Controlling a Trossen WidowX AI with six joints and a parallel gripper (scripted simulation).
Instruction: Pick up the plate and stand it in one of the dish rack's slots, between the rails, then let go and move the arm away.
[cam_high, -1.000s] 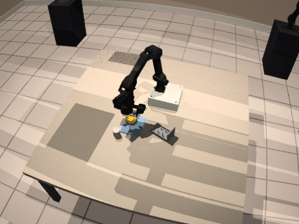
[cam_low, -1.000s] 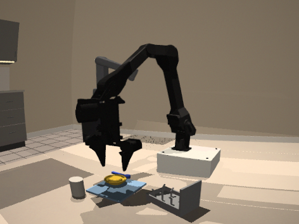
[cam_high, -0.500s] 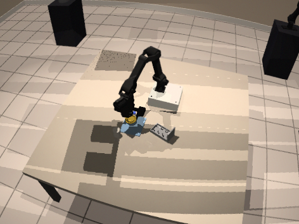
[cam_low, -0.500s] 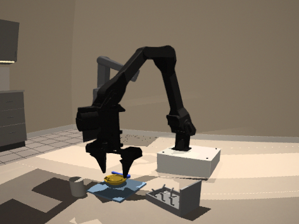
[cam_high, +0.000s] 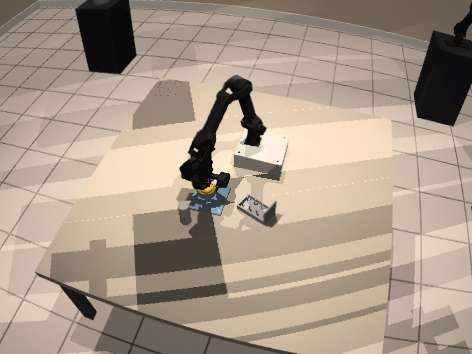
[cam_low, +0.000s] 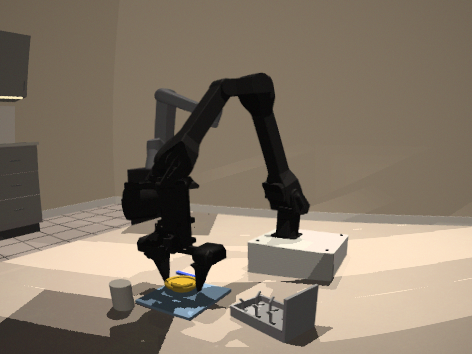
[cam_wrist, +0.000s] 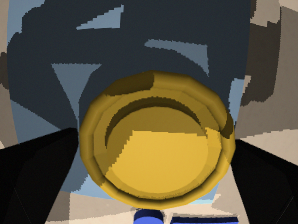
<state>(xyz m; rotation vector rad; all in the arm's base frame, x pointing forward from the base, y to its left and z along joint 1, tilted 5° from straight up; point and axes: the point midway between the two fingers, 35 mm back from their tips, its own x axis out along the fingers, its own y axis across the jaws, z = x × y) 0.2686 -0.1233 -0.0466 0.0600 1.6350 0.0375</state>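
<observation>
My gripper tip is now 3 cm short of the light blue mat, 2 cm to the right of it and 1 cm above it. Round my gripper tip: blue spoon 7 cm behind, 2 cm to the right, 1 cm below; then white cup 13 cm ahead, 5 cm to the right, 2 cm above; then yellow plate 1 cm above.
</observation>
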